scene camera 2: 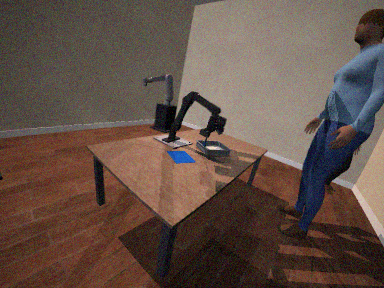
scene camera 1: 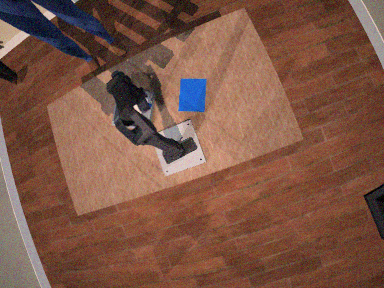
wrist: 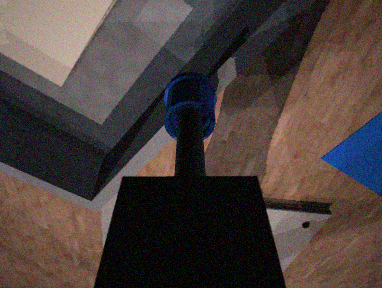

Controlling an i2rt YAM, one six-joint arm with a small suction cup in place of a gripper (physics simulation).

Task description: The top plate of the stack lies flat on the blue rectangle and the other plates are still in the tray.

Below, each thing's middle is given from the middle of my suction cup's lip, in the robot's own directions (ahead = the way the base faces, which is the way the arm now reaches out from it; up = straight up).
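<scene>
My suction cup: 60 mm above the blue rectangle point(scene camera 1: 192, 91), 60 mm beyond it, 250 mm to the left of it.
</scene>
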